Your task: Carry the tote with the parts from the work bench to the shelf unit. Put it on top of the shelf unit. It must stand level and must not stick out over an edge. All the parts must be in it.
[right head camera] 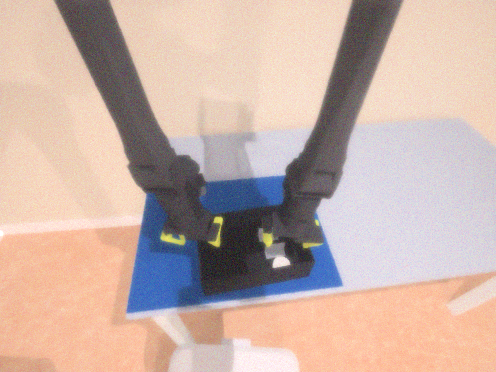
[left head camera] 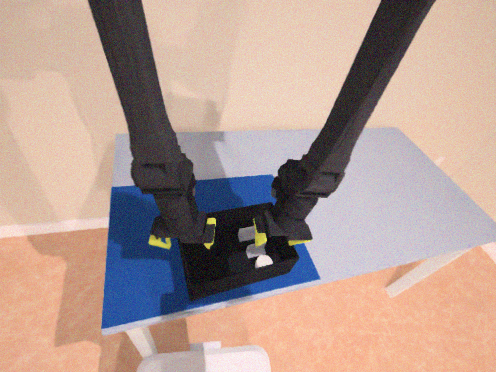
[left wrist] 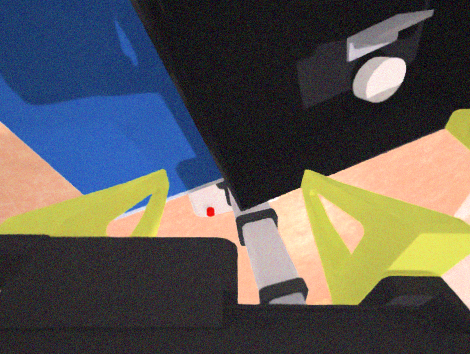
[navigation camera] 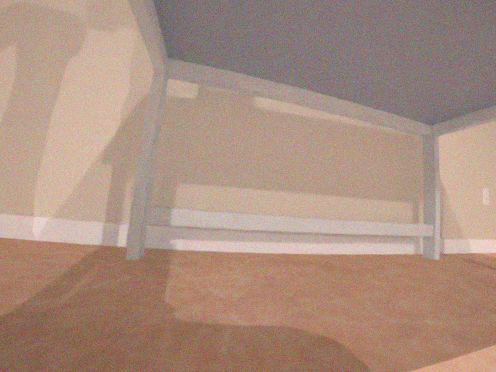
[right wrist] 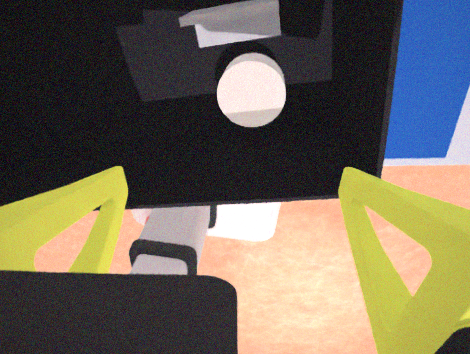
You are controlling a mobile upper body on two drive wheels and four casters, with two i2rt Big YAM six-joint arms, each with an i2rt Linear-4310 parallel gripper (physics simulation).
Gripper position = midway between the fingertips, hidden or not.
Labels:
My left gripper shows in the right head camera view (201,244), in the left head camera view (189,246) and in the left wrist view (235,177); in the navigation camera view it is out of frame, in the right wrist view it is out of frame. A black tote shows in the right head camera view, in the left head camera view (225,266), in the left wrist view (272,96) and in the right wrist view; in the navigation camera view it is out of frame. One and the same spot on the black tote: (right head camera: 239,262) is (right wrist: 101,56). One and the same spot on a blue mat: (left head camera: 142,281) is (left wrist: 126,149).

